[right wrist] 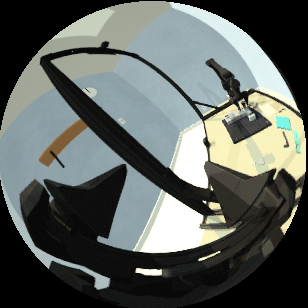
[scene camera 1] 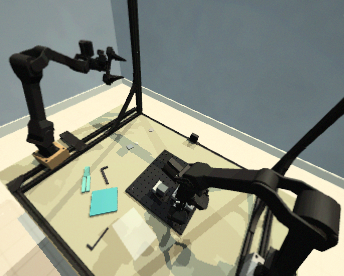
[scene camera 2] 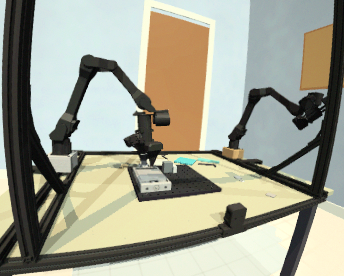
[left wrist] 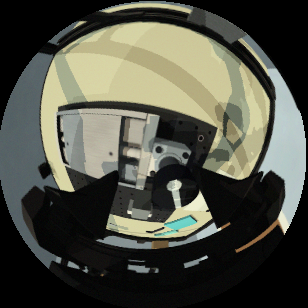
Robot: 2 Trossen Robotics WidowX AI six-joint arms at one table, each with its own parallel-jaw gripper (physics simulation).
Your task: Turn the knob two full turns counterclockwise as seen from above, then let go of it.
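Where they show: left gripper, fingertip midpoint: [right wrist: 243, 107] [scene camera 2: 146, 163] [left wrist: 155, 171]; right gripper, fingertip midpoint: [right wrist: 166, 166] [scene camera 1: 125, 68] [scene camera 2: 317, 112]; left arm's base, origin of the base link: [scene camera 2: 61, 153]; right arm's base, origin of the base link: [scene camera 1: 49, 150] [scene camera 2: 233, 148].
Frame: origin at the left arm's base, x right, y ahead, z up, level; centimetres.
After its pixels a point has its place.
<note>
The knob [left wrist: 175, 188] @(x 1.4, y 32.7, z 0.7 cm) is a black disc with a pale pointer, standing on a grey mount [left wrist: 169, 152] @(x 1.3, y 32.0, z -4.0 cm) at the end of a grey stage [left wrist: 94, 140] @(x 10.2, y 33.2, z -3.9 cm) [scene camera 2: 152, 179] @(x 16.9, y 34.7, z -4.1 cm) on the black breadboard [scene camera 1: 143, 180] @(x 0.1, y 53.9, z -6.8 cm) [scene camera 2: 198, 183] @(x 16.0, y 52.5, z -6.8 cm). My left gripper [left wrist: 155, 171] @(x 2.1, y 34.5, z -3.3 cm) [scene camera 1: 182, 206] @(x 2.1, y 34.5, z -3.3 cm) [scene camera 2: 147, 162] @(x 2.1, y 34.5, z -3.3 cm) is open and points straight down, low over the knob. The knob lies between the fingers, nearer the right-hand one in the wrist view. In both scene views the gripper hides the knob. My right gripper [scene camera 1: 116, 67] [right wrist: 166, 166] @(x 27.7, y 96.4, z 24.4 cm) is open and empty, held high and far from the board.
A small grey block [scene camera 1: 160, 188] @(x 0.9, y 44.0, z -2.4 cm) [scene camera 2: 167, 166] @(x 3.4, y 43.3, z -4.0 cm) stands on the breadboard beside the stage. A teal plate [scene camera 1: 103, 201] @(x -17.7, y 59.1, z -7.1 cm), teal strips [scene camera 1: 86, 179] @(x -16.7, y 72.9, z -6.9 cm), two Allen keys [scene camera 1: 104, 175] @(x -10.4, y 69.5, z -7.3 cm) [scene camera 1: 97, 239] @(x -26.9, y 48.8, z -7.5 cm) and small grey plates [scene camera 1: 130, 146] @(x 10.0, y 75.3, z -7.8 cm) lie on the table. A black frame post [scene camera 1: 135, 55] @(x 33.0, y 93.4, z 30.9 cm) stands at the corner.
</note>
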